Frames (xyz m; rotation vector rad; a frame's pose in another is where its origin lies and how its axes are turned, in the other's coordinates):
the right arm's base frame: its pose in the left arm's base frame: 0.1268 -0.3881 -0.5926 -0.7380 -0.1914 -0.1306
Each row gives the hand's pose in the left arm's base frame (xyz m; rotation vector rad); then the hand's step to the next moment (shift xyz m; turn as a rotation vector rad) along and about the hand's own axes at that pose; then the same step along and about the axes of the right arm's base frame.
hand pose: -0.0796 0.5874 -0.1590 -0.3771 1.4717 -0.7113
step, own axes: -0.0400 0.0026 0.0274 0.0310 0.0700 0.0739
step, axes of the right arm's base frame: 0.0344 0.0012 0.0343 0.0684 0.0694 -0.0427
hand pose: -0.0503 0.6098 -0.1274 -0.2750 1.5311 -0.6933
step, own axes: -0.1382 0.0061 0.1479 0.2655 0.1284 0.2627
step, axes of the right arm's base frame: 0.1778 -0.0142 0.0959 0.1962 0.1425 -0.3117
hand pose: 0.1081 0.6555 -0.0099 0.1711 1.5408 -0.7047
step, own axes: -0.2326 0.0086 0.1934 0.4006 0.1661 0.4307
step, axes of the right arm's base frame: 0.2429 -0.1301 0.1250 0.3151 0.1813 -0.4913
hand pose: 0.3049 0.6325 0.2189 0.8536 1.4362 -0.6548
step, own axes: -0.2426 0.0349 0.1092 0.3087 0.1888 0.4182
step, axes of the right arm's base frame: 0.1324 -0.2123 0.0969 0.3414 0.1302 -0.4151
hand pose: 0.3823 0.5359 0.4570 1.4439 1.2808 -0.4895
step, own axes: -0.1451 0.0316 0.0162 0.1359 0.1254 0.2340
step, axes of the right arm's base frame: 0.0176 -0.1405 0.0476 0.2054 0.0388 -0.2128
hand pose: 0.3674 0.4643 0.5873 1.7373 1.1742 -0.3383
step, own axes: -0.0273 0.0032 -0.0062 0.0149 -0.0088 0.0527
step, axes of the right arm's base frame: -0.0067 -0.0249 0.0114 0.0070 0.0036 -0.0549
